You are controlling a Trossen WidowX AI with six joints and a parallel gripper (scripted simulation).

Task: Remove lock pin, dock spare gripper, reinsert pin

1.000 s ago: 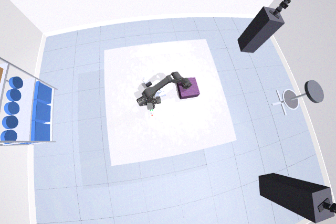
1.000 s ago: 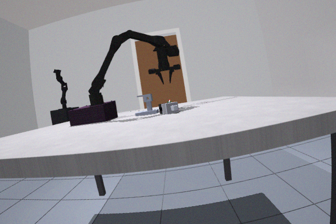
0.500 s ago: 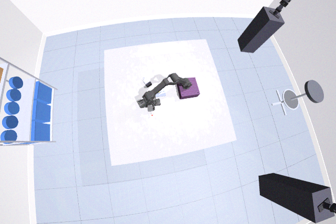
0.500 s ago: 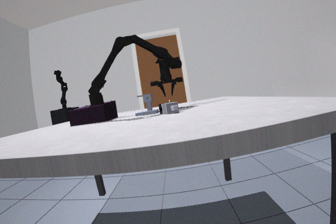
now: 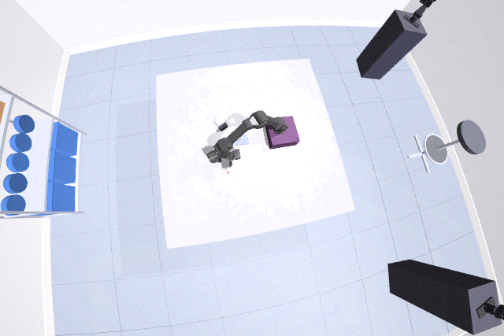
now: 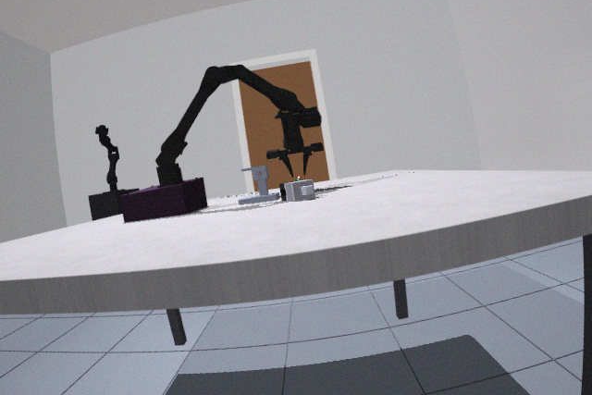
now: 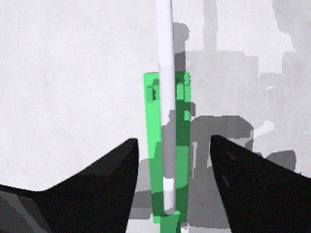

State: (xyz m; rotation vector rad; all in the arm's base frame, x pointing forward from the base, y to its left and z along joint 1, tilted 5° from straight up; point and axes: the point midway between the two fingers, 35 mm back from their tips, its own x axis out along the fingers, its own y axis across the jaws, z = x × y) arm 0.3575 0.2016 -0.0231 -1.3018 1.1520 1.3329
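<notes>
My gripper tip is 28 cm to the left of the spare gripper, 5 cm short of it and 3 cm above it. From my gripper tip the other things lie so: grey mount 16 cm to the right, 9 cm behind.
</notes>
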